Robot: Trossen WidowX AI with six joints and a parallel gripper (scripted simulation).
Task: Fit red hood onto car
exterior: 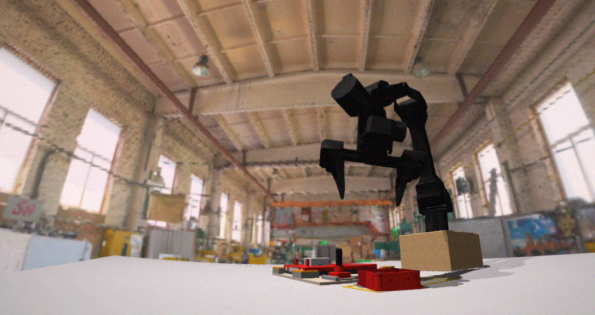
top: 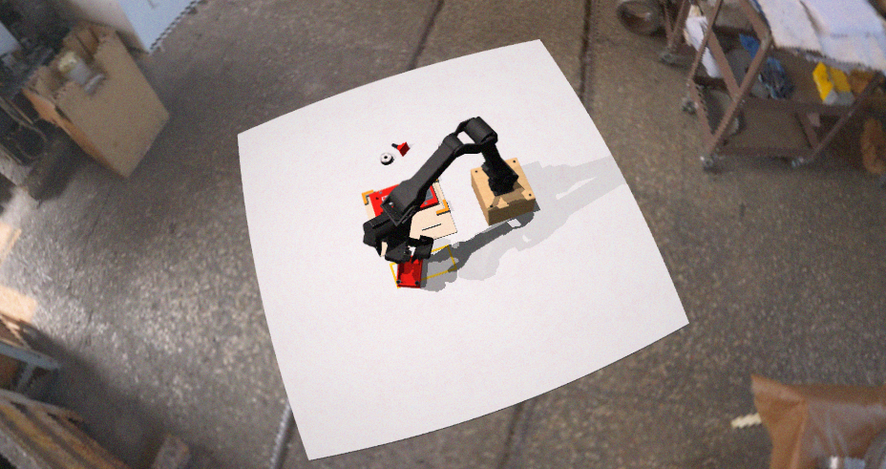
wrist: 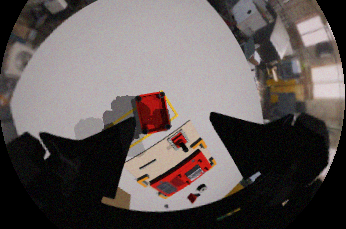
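Right now my gripper tip is 12 cm above the red hood and 3 cm past it. Also, from my gripper tip: wheel: 41 cm to the right, 12 cm below, 7 cm behind; then grey engine block: 24 cm to the right, 11 cm below, 4 cm behind.
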